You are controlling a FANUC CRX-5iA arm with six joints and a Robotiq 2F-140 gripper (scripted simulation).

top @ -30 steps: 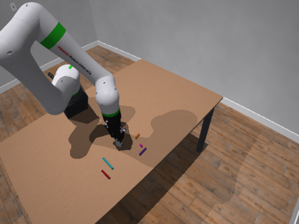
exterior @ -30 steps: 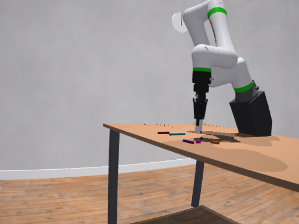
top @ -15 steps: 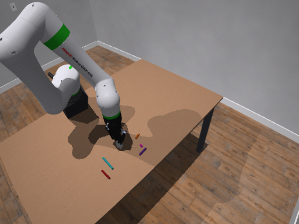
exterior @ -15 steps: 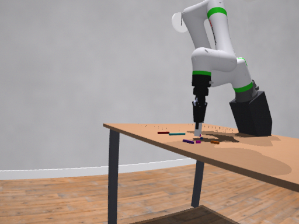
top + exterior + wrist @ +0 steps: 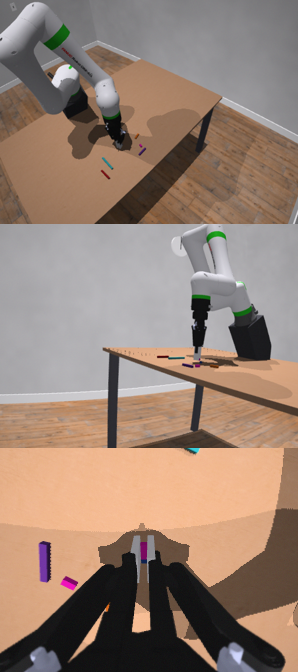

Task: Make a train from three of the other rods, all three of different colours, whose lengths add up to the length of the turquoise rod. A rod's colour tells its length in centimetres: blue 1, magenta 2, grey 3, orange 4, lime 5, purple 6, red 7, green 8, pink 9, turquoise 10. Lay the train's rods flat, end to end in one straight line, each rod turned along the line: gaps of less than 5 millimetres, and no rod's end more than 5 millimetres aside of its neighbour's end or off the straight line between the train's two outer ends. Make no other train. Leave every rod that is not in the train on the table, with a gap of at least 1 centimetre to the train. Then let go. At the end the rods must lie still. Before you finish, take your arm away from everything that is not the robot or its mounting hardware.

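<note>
Now: the blue rod 20 mm to the left of my hand and 40 mm below it. Also, from my hand: purple rod: 140 mm ahead, 40 mm to the left, 40 mm below; then turquoise rod: 130 mm to the right, 40 mm below; then orange rod: 40 mm ahead, 130 mm to the left, 40 mm below.
</note>
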